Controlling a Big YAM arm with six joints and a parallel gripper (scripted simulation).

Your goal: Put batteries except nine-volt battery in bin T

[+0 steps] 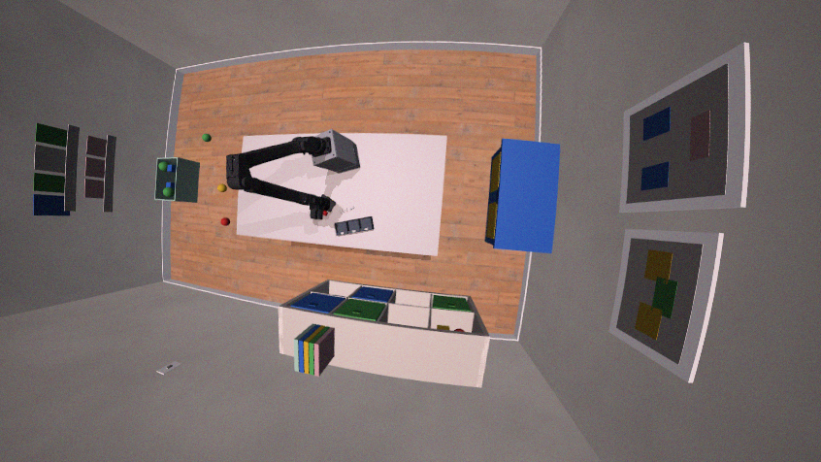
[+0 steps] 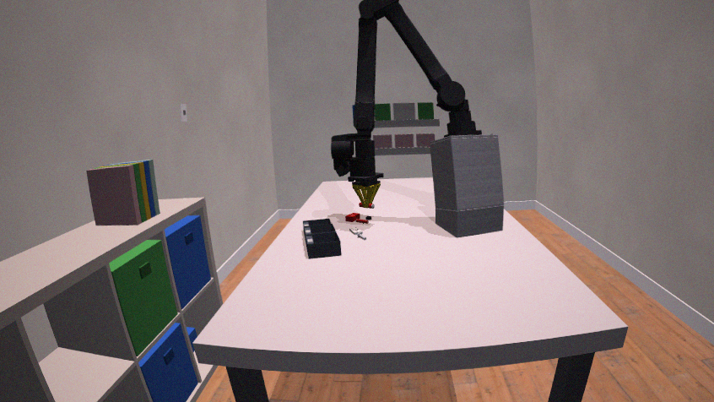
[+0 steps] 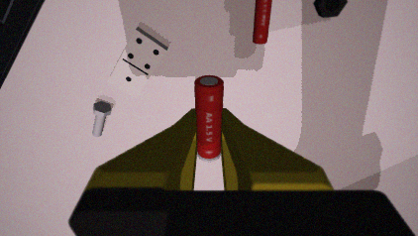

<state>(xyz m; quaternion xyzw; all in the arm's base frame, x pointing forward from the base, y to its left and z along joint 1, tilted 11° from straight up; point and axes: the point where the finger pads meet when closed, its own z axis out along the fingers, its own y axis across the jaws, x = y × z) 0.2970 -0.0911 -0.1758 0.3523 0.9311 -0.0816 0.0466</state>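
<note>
The black nut is 10 mm behind my hand, 90 mm to the right of it and 70 mm below it. From my hand the other things lie so: red nine-volt battery: 30 mm ahead, 110 mm to the right, 60 mm below; grey bolt: 30 mm ahead, 100 mm to the left, 70 mm below; white domino: 40 mm ahead, 30 mm to the left, 70 mm below.
</note>
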